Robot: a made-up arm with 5 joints.
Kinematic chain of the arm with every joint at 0, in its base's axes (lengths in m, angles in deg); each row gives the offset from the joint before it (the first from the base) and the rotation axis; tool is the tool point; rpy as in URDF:
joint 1: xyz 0 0 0.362 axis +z
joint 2: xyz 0 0 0 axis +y
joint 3: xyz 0.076 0 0.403 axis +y
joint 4: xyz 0.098 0 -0.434 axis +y
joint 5: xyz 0.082 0 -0.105 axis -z
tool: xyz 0 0 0 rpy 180 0 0
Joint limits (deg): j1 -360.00..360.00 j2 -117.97..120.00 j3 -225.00..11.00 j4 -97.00..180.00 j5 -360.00..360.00
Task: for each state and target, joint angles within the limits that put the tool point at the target. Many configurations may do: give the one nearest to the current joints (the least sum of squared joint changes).
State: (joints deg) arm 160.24 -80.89 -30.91 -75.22 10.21
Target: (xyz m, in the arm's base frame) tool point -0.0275 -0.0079 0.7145
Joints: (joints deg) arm 196.03 -75.71 -8.37 -76.03 10.21
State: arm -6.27 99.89 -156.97 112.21 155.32
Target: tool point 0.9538 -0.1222 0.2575
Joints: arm -7.30 85.57 -164.95 62.24 155.32
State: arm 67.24 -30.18 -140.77 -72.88 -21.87
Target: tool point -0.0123 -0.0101 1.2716
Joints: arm 39.39 -14.55 -136.64 -47.63 -21.87
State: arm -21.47 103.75 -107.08 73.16 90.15
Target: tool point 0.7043 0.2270 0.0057
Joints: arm 17.86 71.17 -109.17 80.48 90.15
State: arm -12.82 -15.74 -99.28 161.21 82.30
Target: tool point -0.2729 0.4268 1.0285
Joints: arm -57.40 -60.77 -149.14 123.08 82.30
